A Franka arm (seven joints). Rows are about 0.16 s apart.
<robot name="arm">
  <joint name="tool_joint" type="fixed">
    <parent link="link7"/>
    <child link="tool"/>
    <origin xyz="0 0 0.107"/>
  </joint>
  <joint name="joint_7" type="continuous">
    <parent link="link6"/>
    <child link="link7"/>
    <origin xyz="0.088 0 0" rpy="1.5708 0 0"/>
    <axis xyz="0 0 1"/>
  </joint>
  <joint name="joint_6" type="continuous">
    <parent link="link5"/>
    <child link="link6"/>
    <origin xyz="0 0 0" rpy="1.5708 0 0"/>
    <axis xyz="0 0 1"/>
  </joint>
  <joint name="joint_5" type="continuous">
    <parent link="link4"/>
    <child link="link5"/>
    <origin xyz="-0.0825 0.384 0" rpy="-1.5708 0 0"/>
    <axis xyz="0 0 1"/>
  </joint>
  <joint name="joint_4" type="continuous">
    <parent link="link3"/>
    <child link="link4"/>
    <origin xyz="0.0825 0 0" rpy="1.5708 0 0"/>
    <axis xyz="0 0 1"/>
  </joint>
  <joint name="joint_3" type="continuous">
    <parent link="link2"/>
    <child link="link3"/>
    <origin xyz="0 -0.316 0" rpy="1.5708 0 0"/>
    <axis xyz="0 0 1"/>
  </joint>
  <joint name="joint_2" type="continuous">
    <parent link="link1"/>
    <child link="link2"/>
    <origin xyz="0 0 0" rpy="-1.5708 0 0"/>
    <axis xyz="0 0 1"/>
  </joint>
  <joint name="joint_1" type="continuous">
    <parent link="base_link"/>
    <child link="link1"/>
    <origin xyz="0 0 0.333"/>
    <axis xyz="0 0 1"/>
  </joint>
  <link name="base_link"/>
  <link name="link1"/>
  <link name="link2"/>
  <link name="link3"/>
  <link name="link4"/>
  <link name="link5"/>
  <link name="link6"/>
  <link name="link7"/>
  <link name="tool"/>
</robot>
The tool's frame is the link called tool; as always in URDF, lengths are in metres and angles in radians. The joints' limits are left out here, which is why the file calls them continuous.
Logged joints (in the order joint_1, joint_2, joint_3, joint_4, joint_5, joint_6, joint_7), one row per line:
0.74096 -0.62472 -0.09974 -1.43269 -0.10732 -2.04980 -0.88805
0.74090 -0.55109 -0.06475 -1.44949 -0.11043 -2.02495 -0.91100
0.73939 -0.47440 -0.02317 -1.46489 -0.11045 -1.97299 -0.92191
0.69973 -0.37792 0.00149 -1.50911 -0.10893 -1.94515 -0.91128
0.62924 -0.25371 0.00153 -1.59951 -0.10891 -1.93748 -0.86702
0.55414 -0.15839 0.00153 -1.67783 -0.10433 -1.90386 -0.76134
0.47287 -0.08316 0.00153 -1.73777 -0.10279 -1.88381 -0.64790
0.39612 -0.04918 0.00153 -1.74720 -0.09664 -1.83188 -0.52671
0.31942 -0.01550 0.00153 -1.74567 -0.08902 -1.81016 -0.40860
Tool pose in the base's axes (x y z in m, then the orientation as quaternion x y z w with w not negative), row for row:
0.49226 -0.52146 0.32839 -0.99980 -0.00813 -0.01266 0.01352
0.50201 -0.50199 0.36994 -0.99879 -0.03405 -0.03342 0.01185
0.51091 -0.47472 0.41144 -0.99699 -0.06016 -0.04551 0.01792
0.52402 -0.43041 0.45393 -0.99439 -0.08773 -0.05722 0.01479
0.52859 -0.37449 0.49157 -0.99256 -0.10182 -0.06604 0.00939
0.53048 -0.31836 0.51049 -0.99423 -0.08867 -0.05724 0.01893
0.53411 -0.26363 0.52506 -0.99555 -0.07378 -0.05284 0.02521
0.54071 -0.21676 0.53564 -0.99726 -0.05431 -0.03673 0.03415
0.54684 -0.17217 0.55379 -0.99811 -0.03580 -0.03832 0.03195
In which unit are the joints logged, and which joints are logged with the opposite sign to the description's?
The joints are logged in radians. Opposite sign: joint_1, joint_2, joint_5, joint_6.
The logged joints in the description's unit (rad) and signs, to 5 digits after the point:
-0.74096 0.62472 -0.09974 -1.43269 0.10732 2.04980 -0.88805
-0.74090 0.55109 -0.06475 -1.44949 0.11043 2.02495 -0.91100
-0.73939 0.47440 -0.02317 -1.46489 0.11045 1.97299 -0.92191
-0.69973 0.37792 0.00149 -1.50911 0.10893 1.94515 -0.91128
-0.62924 0.25371 0.00153 -1.59951 0.10891 1.93748 -0.86702
-0.55414 0.15839 0.00153 -1.67783 0.10433 1.90386 -0.76134
-0.47287 0.08316 0.00153 -1.73777 0.10279 1.88381 -0.64790
-0.39612 0.04918 0.00153 -1.74720 0.09664 1.83188 -0.52671
-0.31942 0.01550 0.00153 -1.74567 0.08902 1.81016 -0.40860

